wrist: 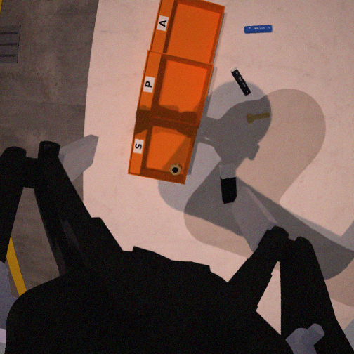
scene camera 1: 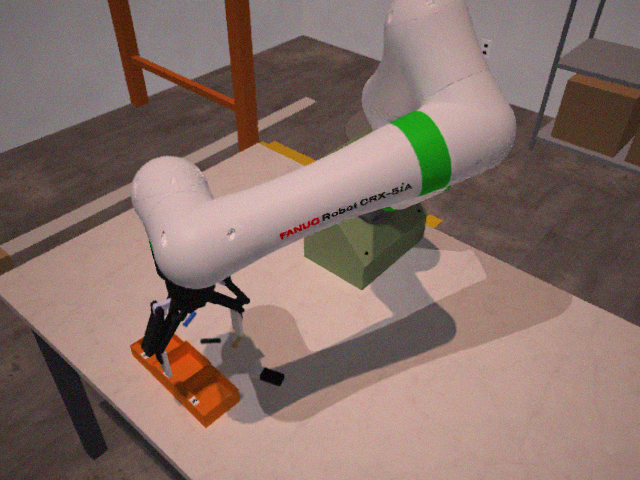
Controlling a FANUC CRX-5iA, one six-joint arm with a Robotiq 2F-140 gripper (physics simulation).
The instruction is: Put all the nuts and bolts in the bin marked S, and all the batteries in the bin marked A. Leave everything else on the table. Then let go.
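Places are measured from the arm's base along level axes (x ahead, y left, z up), in centimetres.
Where they show: gripper, fingertip midpoint: [scene camera 1: 203,351].
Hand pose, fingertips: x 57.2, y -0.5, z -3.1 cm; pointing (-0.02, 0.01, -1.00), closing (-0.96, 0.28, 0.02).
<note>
Things, the pixels of their centre, and the offset from my fingertips. "*": a spot on its surface instead. Level surfaces: height alone.
- orange bin tray, surface spot: [scene camera 1: 206,420] * dz -12.0, dx +5.2, dy +3.9 cm
- brass bolt, body centre: [scene camera 1: 237,340] dz -13.6, dx -13.6, dy -5.4 cm
- blue battery, body centre: [scene camera 1: 189,318] dz -13.6, dx -12.2, dy -18.6 cm
- black block with a pale end, body centre: [scene camera 1: 267,375] dz -13.5, dx -10.3, dy +5.9 cm
- table, surface height: dz -14.1 cm
My gripper [scene camera 1: 201,345] [wrist: 168,174] is wide open above the S end of the orange bin tray [scene camera 1: 206,420]. A brass nut [wrist: 175,169] shows inside the bin marked S [wrist: 159,142], between the spread fingertips in the wrist view. A brass bolt [scene camera 1: 236,341] [wrist: 257,117] lies on the table in shadow. A blue battery [scene camera 1: 189,318] [wrist: 258,29] lies beside the bin marked A [wrist: 197,27]. A slim black piece with a pale end and print, like a battery [scene camera 1: 210,341] [wrist: 240,81], lies beside the P bin.
The middle bin, marked P [wrist: 184,87], looks empty. A black block with a pale end [scene camera 1: 271,376] [wrist: 228,190] lies on the table [scene camera 1: 439,413] near the S end, close to a fingertip in the wrist view. The green robot base [scene camera 1: 361,258] stands farther back.
</note>
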